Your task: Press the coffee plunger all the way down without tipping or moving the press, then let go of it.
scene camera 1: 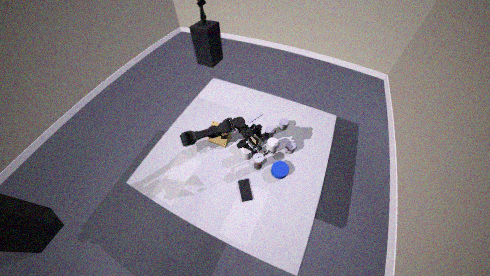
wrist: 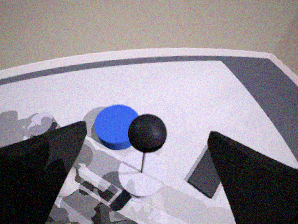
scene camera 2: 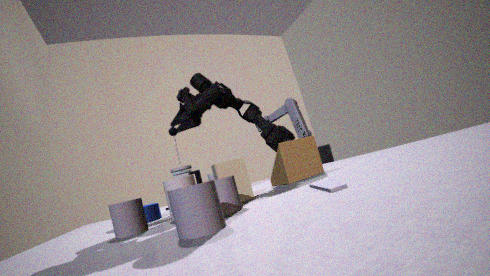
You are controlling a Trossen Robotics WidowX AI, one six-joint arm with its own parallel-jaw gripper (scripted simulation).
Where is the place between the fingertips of my gripper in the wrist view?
148, 132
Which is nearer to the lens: the coffee press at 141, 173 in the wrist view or the blue disc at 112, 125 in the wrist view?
The coffee press.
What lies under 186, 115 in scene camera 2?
My gripper.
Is my gripper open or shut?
Open.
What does my gripper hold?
Nothing.
